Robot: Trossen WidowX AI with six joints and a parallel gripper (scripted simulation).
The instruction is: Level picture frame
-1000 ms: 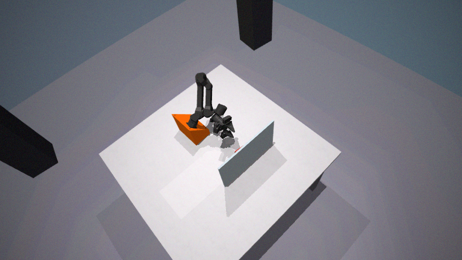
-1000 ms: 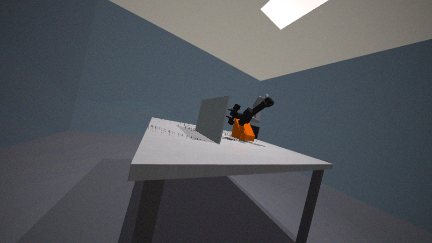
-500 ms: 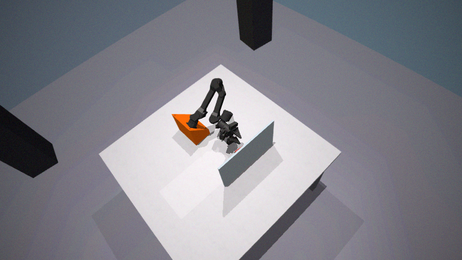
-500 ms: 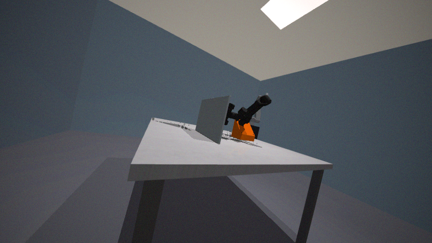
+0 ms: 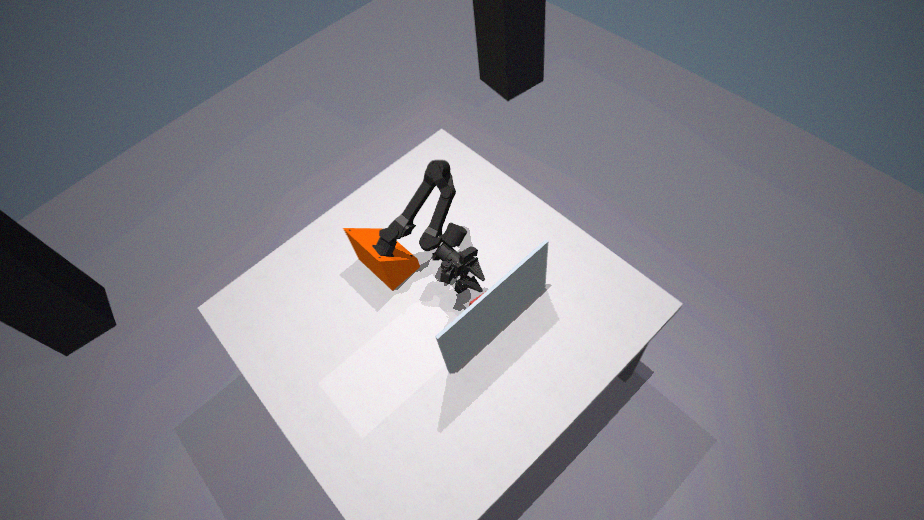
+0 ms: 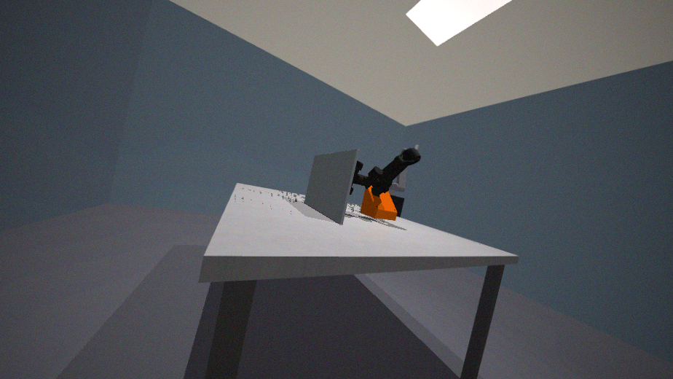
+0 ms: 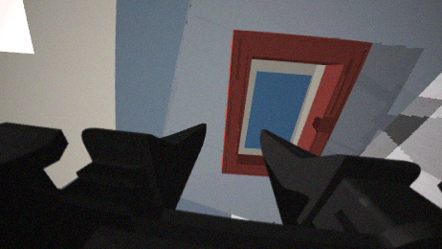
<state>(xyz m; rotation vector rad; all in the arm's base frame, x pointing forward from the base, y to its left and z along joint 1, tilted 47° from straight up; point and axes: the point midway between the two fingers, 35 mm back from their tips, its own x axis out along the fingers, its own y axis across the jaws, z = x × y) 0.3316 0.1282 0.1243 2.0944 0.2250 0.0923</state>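
The picture frame is 50 mm below my gripper tip, 50 mm ahead of it and 10 mm to the right of it. Also, from my gripper tip: wall panel: 60 mm below, 60 mm ahead.
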